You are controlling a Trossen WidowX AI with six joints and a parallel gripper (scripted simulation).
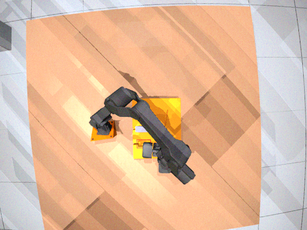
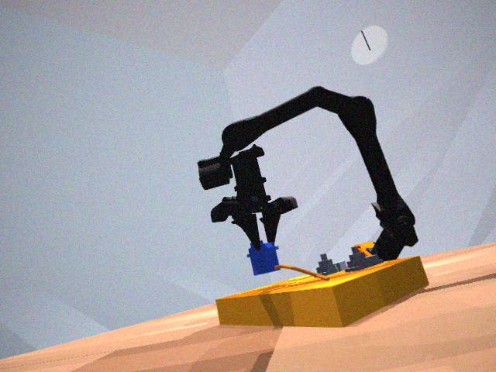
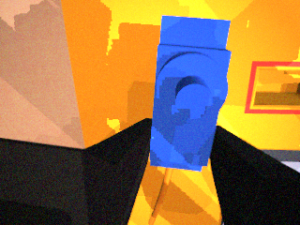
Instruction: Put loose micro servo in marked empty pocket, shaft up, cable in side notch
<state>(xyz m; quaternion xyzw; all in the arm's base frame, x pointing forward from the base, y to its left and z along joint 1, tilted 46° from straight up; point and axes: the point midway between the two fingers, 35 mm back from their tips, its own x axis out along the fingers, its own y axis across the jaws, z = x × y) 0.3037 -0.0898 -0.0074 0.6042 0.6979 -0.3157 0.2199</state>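
Now: the yellow deck 10 mm ahead of my gripper tip, 70 mm to the left of it and 100 mm below it.
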